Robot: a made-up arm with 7 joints. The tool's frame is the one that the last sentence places. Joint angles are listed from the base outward.
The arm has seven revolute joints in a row. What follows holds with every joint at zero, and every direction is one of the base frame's.
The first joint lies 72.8 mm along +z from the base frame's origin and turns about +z.
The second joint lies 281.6 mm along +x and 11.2 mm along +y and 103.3 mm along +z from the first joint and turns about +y.
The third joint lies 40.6 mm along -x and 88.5 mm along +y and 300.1 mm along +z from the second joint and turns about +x.
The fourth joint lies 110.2 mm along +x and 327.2 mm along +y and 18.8 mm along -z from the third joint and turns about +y.
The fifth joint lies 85.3 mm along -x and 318 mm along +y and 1.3 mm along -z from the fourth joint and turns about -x.
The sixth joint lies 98.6 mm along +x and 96 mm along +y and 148.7 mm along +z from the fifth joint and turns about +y.
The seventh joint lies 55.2 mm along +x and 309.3 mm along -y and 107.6 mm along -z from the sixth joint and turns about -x.
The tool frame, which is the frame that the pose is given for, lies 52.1 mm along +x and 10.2 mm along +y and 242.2 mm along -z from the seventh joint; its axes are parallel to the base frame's.
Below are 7 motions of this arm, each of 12 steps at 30 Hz.
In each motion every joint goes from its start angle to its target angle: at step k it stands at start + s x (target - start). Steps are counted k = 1, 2, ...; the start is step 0. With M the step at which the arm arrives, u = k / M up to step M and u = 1 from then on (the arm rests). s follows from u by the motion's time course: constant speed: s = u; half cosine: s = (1 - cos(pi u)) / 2; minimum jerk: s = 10 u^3 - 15 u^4 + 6 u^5.
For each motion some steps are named. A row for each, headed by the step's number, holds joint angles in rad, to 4 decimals.
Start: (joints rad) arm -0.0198 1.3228 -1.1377 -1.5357 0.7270 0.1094 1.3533
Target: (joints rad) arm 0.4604 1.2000 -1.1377 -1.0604 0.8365 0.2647 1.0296
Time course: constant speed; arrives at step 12
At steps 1, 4, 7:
1: 0.0202 1.3126 -1.1377 -1.4961 0.7361 0.1223 1.3263
4: 0.1403 1.2819 -1.1377 -1.3773 0.7635 0.1612 1.2454
7: 0.2603 1.2512 -1.1377 -1.2584 0.7909 0.2000 1.1645

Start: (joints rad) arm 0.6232 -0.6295 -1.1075 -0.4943 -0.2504 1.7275 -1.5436
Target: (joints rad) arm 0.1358 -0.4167 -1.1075 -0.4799 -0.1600 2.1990 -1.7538
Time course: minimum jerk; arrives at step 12
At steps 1, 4, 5, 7, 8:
1: 0.6207 -0.6284 -1.1075 -0.4942 -0.2499 1.7299 -1.5447
4: 0.5209 -0.5848 -1.1075 -0.4913 -0.2314 1.8265 -1.5877
5: 0.4543 -0.5557 -1.1075 -0.4893 -0.2191 1.8909 -1.6165
7: 0.3047 -0.4905 -1.1075 -0.4849 -0.1913 2.0356 -1.6809
8: 0.2381 -0.4614 -1.1075 -0.4829 -0.1790 2.1000 -1.7097

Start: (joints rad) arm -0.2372 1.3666 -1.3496 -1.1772 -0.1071 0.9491 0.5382
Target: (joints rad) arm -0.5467 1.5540 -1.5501 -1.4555 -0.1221 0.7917 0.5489
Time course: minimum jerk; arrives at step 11
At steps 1, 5, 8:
1: -0.2392 1.3678 -1.3509 -1.1790 -0.1072 0.9481 0.5383
5: -0.3657 1.4444 -1.4329 -1.2928 -0.1133 0.8837 0.5426
8: -0.5068 1.5298 -1.5243 -1.4196 -0.1202 0.8120 0.5475

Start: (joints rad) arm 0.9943 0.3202 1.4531 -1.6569 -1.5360 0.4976 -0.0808
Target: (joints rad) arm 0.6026 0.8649 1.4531 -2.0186 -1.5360 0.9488 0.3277
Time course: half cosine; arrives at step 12
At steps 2, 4, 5, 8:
2: 0.9681 0.3567 1.4531 -1.6811 -1.5360 0.5278 -0.0534
4: 0.8964 0.4564 1.4531 -1.7473 -1.5360 0.6104 0.0213
5: 0.8491 0.5221 1.4531 -1.7909 -1.5360 0.6648 0.0706
8: 0.7005 0.7287 1.4531 -1.9282 -1.5360 0.8360 0.2256

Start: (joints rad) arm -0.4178 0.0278 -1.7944 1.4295 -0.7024 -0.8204 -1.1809
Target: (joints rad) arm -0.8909 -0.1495 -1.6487 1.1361 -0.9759 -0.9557 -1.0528
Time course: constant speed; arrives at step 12
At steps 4, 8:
4: -0.5755 -0.0313 -1.7458 1.3317 -0.7936 -0.8655 -1.1382
8: -0.7332 -0.0904 -1.6973 1.2339 -0.8847 -0.9106 -1.0955

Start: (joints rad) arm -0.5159 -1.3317 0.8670 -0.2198 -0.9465 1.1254 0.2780
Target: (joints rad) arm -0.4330 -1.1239 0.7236 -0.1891 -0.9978 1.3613 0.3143
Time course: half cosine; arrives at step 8
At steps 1, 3, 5, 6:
1: -0.5127 -1.3238 0.8615 -0.2186 -0.9485 1.1344 0.2794
3: -0.4903 -1.2676 0.8227 -0.2103 -0.9623 1.1982 0.2892
5: -0.4586 -1.1880 0.7679 -0.1986 -0.9820 1.2885 0.3031
6: -0.4451 -1.1543 0.7446 -0.1936 -0.9903 1.3268 0.3090

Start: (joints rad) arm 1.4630 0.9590 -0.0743 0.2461 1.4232 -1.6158 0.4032
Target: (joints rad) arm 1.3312 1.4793 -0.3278 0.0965 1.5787 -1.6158 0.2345
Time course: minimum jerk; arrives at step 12
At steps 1, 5, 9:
1: 1.4623 0.9616 -0.0756 0.2453 1.4240 -1.6158 0.4023
5: 1.4173 1.1393 -0.1622 0.1942 1.4771 -1.6158 0.3447
9: 1.3448 1.4254 -0.3016 0.1120 1.5626 -1.6158 0.2520

